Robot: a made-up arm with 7 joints.
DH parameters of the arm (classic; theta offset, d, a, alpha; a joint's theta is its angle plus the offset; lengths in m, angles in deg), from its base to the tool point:
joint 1: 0 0.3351 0 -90
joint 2: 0 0 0 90
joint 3: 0 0.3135 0.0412 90
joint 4: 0 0 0.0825 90
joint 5: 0 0.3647 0 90
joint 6: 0 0 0.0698 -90
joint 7: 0 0.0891 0 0
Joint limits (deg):
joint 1: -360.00..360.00
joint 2: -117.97..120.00
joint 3: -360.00..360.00
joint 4: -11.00..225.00
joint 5: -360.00..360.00
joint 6: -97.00..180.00
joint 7: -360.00..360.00
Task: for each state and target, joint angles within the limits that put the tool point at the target. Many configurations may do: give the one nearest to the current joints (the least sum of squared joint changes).
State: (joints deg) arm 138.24 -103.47 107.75 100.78 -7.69 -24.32 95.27
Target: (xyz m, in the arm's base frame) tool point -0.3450 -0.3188 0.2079
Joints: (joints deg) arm 119.97 -105.60 100.14 44.90 -7.65 -17.94 95.27
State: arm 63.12 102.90 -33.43 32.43 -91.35 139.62 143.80
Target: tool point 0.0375 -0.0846 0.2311
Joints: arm 46.93 108.09 4.22 4.68 -63.64 151.53 143.80
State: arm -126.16 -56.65 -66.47 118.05 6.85 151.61 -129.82
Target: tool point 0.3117 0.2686 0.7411
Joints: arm -166.06 -63.11 -48.08 132.61 13.47 162.02 -129.82
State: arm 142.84 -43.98 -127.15 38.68 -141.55 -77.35 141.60
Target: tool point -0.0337 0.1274 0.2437
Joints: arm 182.00 -64.62 -139.01 16.42 -152.39 -38.62 141.60
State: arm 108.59 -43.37 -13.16 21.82 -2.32 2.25 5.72
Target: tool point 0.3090 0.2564 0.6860
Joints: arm 97.03 -32.33 -42.16 55.57 1.46 0.96 5.72
